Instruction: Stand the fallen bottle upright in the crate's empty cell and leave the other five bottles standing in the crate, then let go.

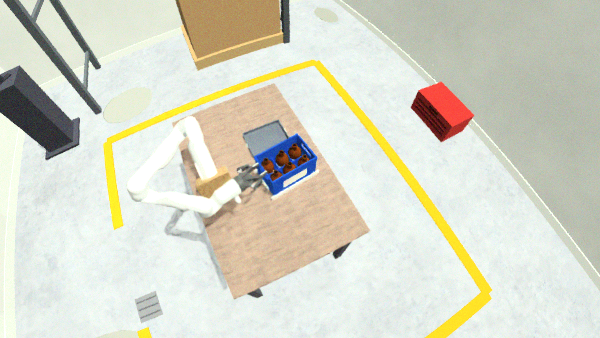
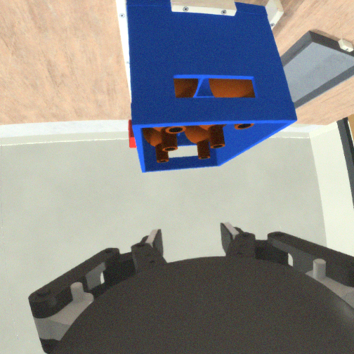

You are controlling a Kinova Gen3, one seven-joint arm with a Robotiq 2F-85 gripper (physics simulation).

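Places are measured from the arm's base along level axes (x back, y right, z up), in metres.
Where they show: gripper, between the fingertips: (image 1: pixel 262 167); arm's base, origin of its link: (image 1: pixel 210 175).
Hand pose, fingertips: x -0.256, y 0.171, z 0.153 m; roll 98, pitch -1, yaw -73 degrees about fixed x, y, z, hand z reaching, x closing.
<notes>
Each offset is from my fingertips to the top centre of the thing. "pt": to the spot under its first point. Level surfaces: height alone.
A blue crate {dz -0.108, dx -0.146, dy -0.069 m} (image 1: pixel 278 187) (image 2: pixel 205 47) stands on the table, with brown bottles in two rows. A bottle {dz -0.120, dx -0.066, dy -0.016 m} (image 1: pixel 275 176) (image 2: pixel 175 130) stands in an end cell nearest my gripper, its neck pointing up. Beside it in the same end is another bottle {dz -0.120, dx -0.049, dy -0.106 m} (image 1: pixel 267 165) (image 2: pixel 244 126). The other necks, such as this bottle {dz -0.120, dx -0.226, dy -0.122 m} (image 1: pixel 294 151), also point up, and no bottle lying down shows. The crate wall hides most of the lower bodies. My gripper (image 1: pixel 262 175) (image 2: pixel 191 237) is partly open and empty, beside the crate's near end, its fingertips apart from the bottles.
A grey tray {pt dz -0.278, dx -0.134, dy -0.347 m} (image 1: pixel 265 138) (image 2: pixel 320 70) lies beside the crate. Pale strips edge the crate's base on the wooden table {dz -0.283 m} (image 1: pixel 300 230). A wooden block (image 1: pixel 212 182) is by the arm. A red cabinet (image 1: pixel 445 107) stands on the floor, away from the table.
</notes>
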